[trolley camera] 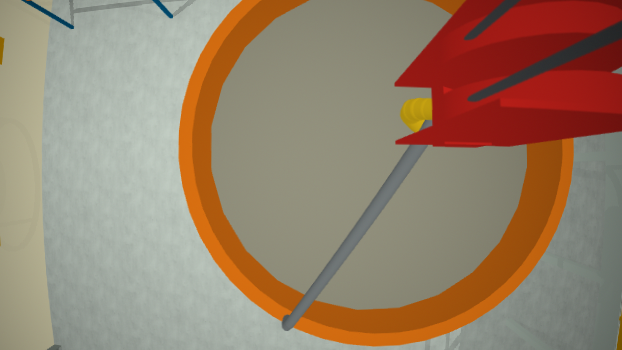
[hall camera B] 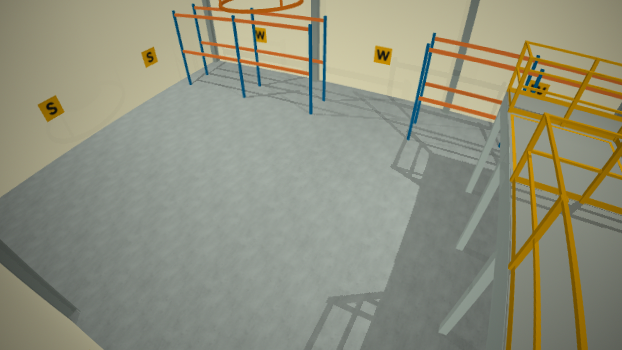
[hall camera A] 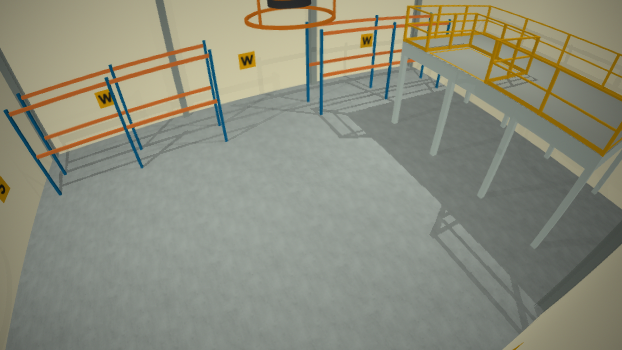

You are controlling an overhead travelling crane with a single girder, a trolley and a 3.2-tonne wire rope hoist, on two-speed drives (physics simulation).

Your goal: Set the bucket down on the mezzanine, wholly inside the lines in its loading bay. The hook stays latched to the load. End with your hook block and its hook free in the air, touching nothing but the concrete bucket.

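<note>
The orange concrete bucket (hall camera A: 290,27) (hall camera B: 257,10) (trolley camera: 201,145) hangs high in the air, its base ring and dark outlet at the top edge of hall camera A. In the trolley camera it is large, and its grey bail runs from the rim to my yellow hook (trolley camera: 416,111) below the red hook block (trolley camera: 475,134). My hook is shut on the bail; its tip is hidden by the block. The mezzanine (hall camera A: 585,95) (hall camera B: 600,275) is at the right in both hall views, apart from the bucket. The loading bay lines (hall camera A: 452,48) show on its far part.
Yellow railings (hall camera A: 550,91) (hall camera B: 536,260) edge the mezzanine, with a gate frame of bars beside the bay. One blue and orange rack (hall camera A: 160,70) (hall camera B: 311,70) stands along the wall; another rack (hall camera A: 321,75) (hall camera B: 457,108) stands near the mezzanine's far end.
</note>
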